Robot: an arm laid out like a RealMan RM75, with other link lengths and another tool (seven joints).
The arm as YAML. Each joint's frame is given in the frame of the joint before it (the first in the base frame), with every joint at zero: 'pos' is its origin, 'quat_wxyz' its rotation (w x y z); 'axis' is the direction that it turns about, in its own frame. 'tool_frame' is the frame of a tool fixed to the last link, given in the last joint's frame.
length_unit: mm
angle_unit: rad
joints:
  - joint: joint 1
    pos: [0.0, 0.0, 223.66]
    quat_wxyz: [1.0, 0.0, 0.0, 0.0]
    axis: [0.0, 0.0, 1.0]
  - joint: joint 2
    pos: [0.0, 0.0, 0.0]
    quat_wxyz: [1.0, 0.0, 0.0, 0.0]
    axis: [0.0, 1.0, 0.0]
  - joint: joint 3
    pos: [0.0, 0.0, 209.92]
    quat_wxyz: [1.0, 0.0, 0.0, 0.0]
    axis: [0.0, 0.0, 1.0]
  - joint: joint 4
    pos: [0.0, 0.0, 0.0]
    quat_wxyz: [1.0, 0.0, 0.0, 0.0]
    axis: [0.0, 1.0, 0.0]
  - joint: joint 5
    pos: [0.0, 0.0, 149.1]
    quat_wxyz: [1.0, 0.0, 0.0, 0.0]
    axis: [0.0, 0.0, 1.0]
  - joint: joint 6
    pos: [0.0, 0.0, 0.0]
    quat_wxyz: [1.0, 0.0, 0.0, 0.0]
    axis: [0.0, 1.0, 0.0]
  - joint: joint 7
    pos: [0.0, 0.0, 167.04]
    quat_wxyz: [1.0, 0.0, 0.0, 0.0]
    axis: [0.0, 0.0, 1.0]
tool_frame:
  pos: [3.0, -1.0, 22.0]
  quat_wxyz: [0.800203, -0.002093, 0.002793, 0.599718]
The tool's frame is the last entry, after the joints.
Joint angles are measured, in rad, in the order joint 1, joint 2, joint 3, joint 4, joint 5, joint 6, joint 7. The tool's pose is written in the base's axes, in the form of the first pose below.
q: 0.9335, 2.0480, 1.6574, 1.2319, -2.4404, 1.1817, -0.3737
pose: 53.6 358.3 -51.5 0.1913 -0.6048 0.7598 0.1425
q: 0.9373, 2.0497, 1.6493, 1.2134, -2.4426, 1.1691, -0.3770
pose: 55.5 358.9 -54.2 0.1936 -0.6051 0.7595 0.1396
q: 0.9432, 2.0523, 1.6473, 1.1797, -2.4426, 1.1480, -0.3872
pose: 58.7 360.8 -57.2 0.1956 -0.6031 0.7609 0.1378
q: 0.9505, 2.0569, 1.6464, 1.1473, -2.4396, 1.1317, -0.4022
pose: 61.0 361.5 -61.0 0.1956 -0.6034 0.7614 0.1340
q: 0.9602, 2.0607, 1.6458, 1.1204, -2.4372, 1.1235, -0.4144
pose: 62.3 361.5 -64.4 0.1954 -0.6046 0.7614 0.1286
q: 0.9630, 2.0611, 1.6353, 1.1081, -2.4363, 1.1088, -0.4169
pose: 62.8 362.0 -66.3 0.1970 -0.6065 0.7595 0.1281
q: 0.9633, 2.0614, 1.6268, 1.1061, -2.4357, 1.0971, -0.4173
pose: 62.1 362.5 -67.2 0.1977 -0.6090 0.7571 0.1300
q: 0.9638, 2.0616, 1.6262, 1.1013, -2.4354, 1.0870, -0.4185
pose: 61.9 363.7 -67.3 0.1982 -0.6088 0.7566 0.1331
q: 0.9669, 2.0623, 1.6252, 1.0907, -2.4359, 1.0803, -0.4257
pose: 62.6 364.4 -68.1 0.1996 -0.6103 0.7552 0.1321
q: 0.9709, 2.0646, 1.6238, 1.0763, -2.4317, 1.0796, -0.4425
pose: 63.9 363.4 -70.5 0.1990 -0.6143 0.7531 0.1260
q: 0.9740, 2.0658, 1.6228, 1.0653, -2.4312, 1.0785, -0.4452
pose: 65.3 363.0 -71.9 0.1993 -0.6138 0.7540 0.1226
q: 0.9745, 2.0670, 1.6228, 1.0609, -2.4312, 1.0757, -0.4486
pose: 65.7 363.0 -72.5 0.1994 -0.6142 0.7537 0.1221
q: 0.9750, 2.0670, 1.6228, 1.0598, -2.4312, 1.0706, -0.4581
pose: 65.2 363.8 -72.3 0.2002 -0.6178 0.7503 0.1233
